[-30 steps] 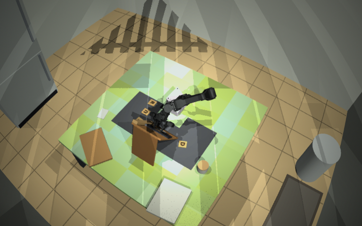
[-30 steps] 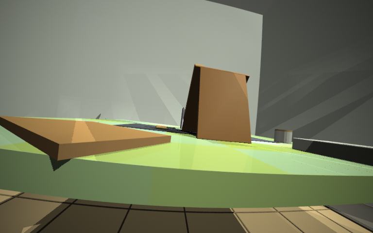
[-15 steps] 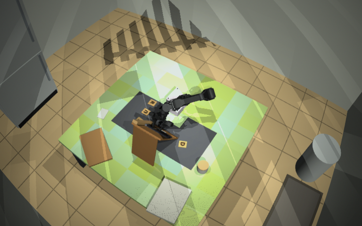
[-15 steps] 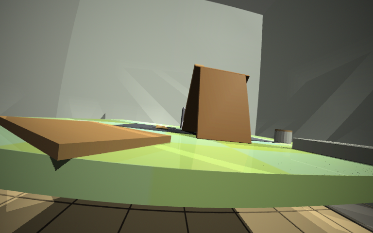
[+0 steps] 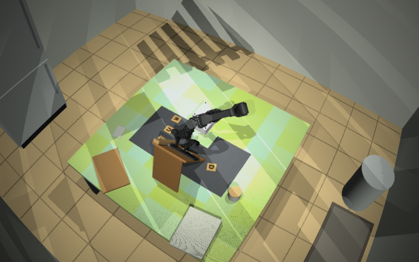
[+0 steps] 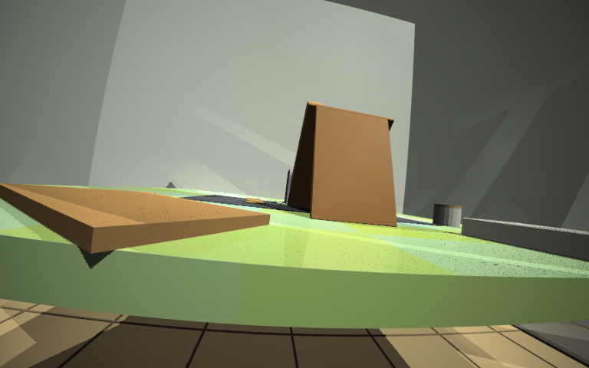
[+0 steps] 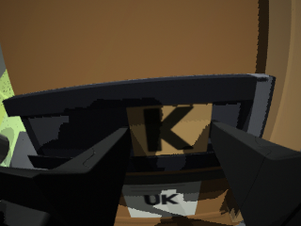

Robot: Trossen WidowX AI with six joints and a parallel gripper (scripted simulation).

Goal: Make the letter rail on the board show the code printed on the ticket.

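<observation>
Now: gripper tip 50 mm past the white ticket, 10 mm to the right of it and 80 mm above it. From my gripper tip the other things lie so: dark mat (160 mm behind, 40 mm to the right, 160 mm below); flat wooden slab (350 mm ahead, 330 mm to the right, 150 mm below); card (80 mm ahead, 520 mm to the right, 160 mm below).
</observation>
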